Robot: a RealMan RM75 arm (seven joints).
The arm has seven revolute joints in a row. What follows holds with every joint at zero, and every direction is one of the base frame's. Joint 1 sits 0.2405 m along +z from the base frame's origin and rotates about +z. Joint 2 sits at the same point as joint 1 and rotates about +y. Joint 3 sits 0.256 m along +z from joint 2 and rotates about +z. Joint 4 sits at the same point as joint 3 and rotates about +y. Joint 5 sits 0.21 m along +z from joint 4 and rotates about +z. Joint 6 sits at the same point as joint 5 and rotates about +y. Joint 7 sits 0.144 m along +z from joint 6 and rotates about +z. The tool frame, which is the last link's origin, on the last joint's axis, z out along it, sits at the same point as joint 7; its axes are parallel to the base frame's.
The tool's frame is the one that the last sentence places.
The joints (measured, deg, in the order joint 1, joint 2, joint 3, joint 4, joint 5, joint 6, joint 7), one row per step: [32.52, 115.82, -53.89, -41.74, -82.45, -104.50, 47.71]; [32.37, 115.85, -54.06, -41.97, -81.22, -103.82, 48.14]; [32.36, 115.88, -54.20, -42.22, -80.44, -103.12, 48.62]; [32.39, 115.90, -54.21, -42.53, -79.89, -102.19, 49.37]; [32.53, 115.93, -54.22, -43.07, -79.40, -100.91, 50.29]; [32.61, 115.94, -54.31, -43.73, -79.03, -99.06, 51.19]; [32.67, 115.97, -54.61, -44.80, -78.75, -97.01, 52.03]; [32.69, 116.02, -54.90, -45.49, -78.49, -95.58, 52.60]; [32.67, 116.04, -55.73, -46.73, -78.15, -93.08, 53.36]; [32.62, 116.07, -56.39, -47.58, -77.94, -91.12, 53.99]
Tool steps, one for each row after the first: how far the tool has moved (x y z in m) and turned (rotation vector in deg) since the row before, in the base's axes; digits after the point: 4 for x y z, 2 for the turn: [-0.0012, 0.0018, 0.0019, 0.57, 0.87, -0.67]; [-0.0014, 0.0020, 0.0012, 0.37, 0.49, -0.59]; [-0.0011, 0.0028, 0.0014, 0.33, 0.31, -0.91]; [-0.0020, 0.0040, 0.0017, 0.49, 0.17, -1.01]; [-0.0014, 0.0050, 0.0016, 0.80, -0.11, -1.40]; [-0.0024, 0.0052, 0.0017, 1.01, -0.39, -1.16]; [-0.0017, 0.0034, 0.0008, 0.64, -0.18, -0.82]; [-0.0028, 0.0054, 0.0008, 1.08, -0.63, -1.18]; [-0.0017, 0.0040, 0.0002, 0.73, -0.45, -1.06]
